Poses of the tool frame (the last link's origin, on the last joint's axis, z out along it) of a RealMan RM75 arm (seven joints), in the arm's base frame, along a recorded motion.
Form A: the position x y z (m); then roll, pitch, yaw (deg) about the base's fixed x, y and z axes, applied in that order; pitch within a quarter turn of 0, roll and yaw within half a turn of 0.
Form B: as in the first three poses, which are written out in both.
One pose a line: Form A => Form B
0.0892, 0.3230, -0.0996, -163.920, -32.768, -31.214 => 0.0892, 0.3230, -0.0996, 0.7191, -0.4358, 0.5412, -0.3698, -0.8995, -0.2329
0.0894, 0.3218, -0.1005, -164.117, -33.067, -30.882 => 0.0894, 0.3218, -0.1005, 0.7192, -0.4301, 0.5456, -0.3655, -0.9021, -0.2293
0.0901, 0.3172, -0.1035, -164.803, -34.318, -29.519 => 0.0901, 0.3172, -0.1035, 0.7187, -0.4069, 0.5638, -0.3469, -0.9126, -0.2165
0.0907, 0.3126, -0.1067, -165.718, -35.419, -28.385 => 0.0907, 0.3126, -0.1067, 0.7170, -0.3874, 0.5796, -0.3349, -0.9206, -0.2010
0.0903, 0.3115, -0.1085, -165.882, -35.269, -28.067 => 0.0903, 0.3115, -0.1085, 0.7204, -0.3841, 0.5774, -0.3320, -0.9220, -0.1991
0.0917, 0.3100, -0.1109, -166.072, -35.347, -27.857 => 0.0917, 0.3100, -0.1109, 0.7211, -0.3811, 0.5785, -0.3304, -0.9232, -0.1963
